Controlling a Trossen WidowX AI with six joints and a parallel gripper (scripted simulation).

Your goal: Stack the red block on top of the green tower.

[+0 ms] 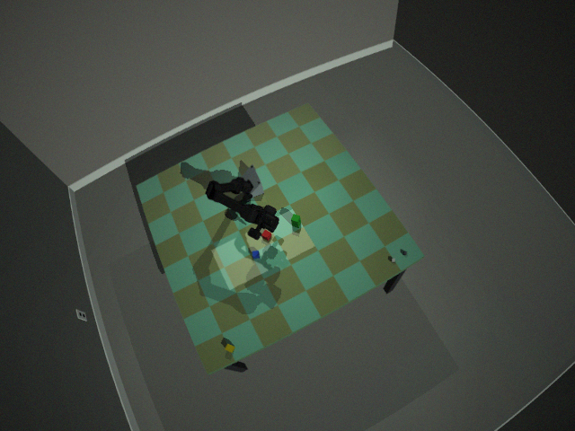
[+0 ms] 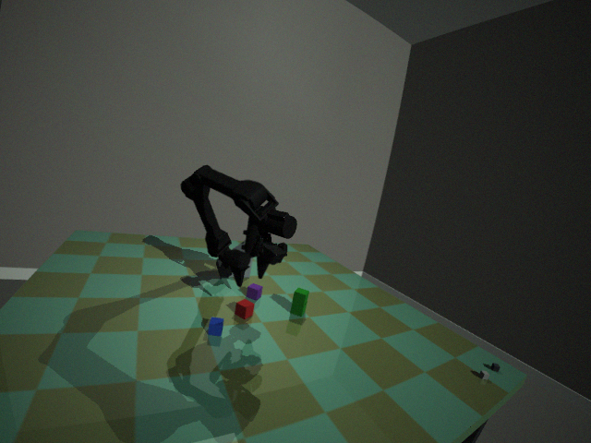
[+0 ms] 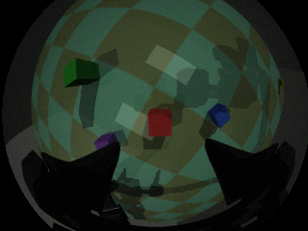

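Right now the red block is 1 cm behind my gripper tip and 9 cm below it. Round my gripper tip: yellow block 46 cm ahead, 45 cm to the right, 9 cm below; purple block 11 cm behind, 7 cm to the left, 9 cm below; blue block 7 cm ahead, 10 cm to the right, 9 cm below.
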